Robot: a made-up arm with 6 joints. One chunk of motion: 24 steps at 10 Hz.
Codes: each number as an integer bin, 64 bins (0 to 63) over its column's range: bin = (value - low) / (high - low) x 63, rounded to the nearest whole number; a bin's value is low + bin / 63 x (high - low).
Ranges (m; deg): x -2.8..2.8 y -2.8..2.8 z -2.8..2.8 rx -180..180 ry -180..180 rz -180..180
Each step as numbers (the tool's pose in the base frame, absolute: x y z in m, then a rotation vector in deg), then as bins.
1 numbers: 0.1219 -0.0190 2.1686 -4.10 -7.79 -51.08
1 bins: 33 31 56 31 30 23
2 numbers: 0.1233 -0.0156 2.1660 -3.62 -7.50 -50.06
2 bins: 33 31 56 31 30 23
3 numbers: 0.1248 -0.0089 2.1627 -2.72 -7.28 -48.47
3 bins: 33 31 56 31 30 23
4 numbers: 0.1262 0.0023 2.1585 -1.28 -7.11 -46.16
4 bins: 33 32 56 31 30 23
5 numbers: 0.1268 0.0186 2.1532 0.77 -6.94 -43.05
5 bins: 33 32 56 32 30 24
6 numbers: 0.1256 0.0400 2.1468 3.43 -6.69 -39.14
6 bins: 33 32 56 32 30 25
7 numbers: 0.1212 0.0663 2.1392 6.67 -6.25 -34.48
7 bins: 33 32 56 33 30 25
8 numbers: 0.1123 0.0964 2.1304 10.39 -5.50 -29.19
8 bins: 33 33 55 33 31 26
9 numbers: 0.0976 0.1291 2.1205 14.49 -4.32 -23.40
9 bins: 33 33 55 34 31 27
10 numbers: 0.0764 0.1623 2.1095 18.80 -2.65 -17.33
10 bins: 32 33 55 35 31 28
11 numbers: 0.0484 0.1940 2.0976 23.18 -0.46 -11.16
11 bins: 32 34 55 36 31 30
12 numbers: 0.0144 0.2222 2.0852 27.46 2.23 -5.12
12 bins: 32 34 55 36 32 31
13 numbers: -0.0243 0.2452 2.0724 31.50 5.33 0.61
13 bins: 31 34 55 37 32 32
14 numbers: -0.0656 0.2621 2.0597 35.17 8.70 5.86
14 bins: 31 34 55 38 33 33
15 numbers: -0.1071 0.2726 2.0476 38.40 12.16 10.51
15 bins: 30 35 55 38 34 33
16 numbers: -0.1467 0.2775 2.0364 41.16 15.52 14.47
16 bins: 30 35 54 39 34 34
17 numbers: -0.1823 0.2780 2.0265 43.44 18.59 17.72
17 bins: 29 35 54 39 35 35
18 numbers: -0.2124 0.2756 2.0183 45.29 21.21 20.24
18 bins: 29 35 54 39 35 35
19 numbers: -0.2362 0.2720 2.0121 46.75 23.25 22.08
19 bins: 29 35 54 40 36 35
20 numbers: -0.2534 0.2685 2.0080 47.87 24.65 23.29
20 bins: 29 35 54 40 36 36
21 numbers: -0.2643 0.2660 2.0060 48.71 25.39 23.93
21 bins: 29 34 54 40 36 36
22 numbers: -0.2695 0.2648 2.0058 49.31 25.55 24.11
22 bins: 28 34 54 40 36 36
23 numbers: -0.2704 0.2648 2.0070 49.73 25.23 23.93
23 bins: 28 34 54 40 36 36
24 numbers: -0.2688 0.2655 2.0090 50.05 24.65 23.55
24 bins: 28 34 54 40 36 36
